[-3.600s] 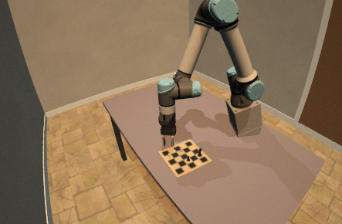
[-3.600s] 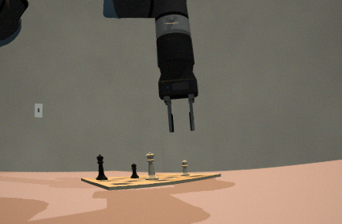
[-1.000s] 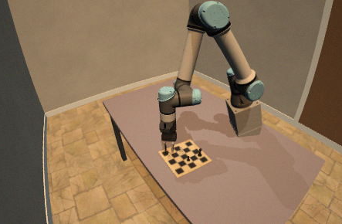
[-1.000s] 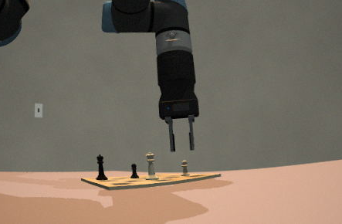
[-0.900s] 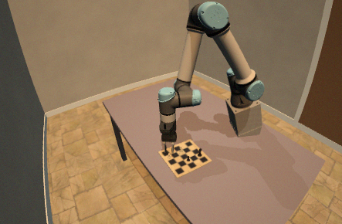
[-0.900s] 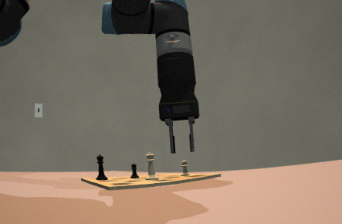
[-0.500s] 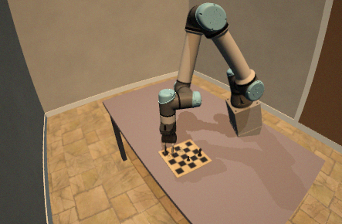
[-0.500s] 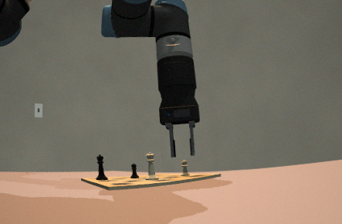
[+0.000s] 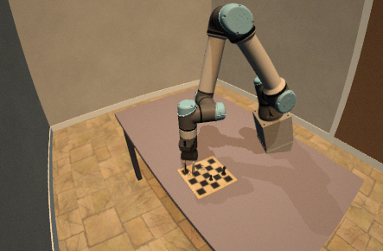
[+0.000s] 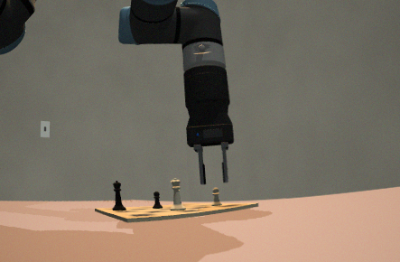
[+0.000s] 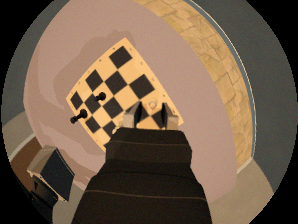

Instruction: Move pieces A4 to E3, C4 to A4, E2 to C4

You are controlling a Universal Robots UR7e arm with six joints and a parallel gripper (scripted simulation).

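Now: hand 4 cm above the white pawn. From my hand the other things lie so: chessboard: 8 cm behind, 6 cm below, 3 cm to the left; black pawn: 9 cm behind, 6 cm to the left, 4 cm below; tall white piece: 7 cm behind, 3 cm below, 1 cm to the right.
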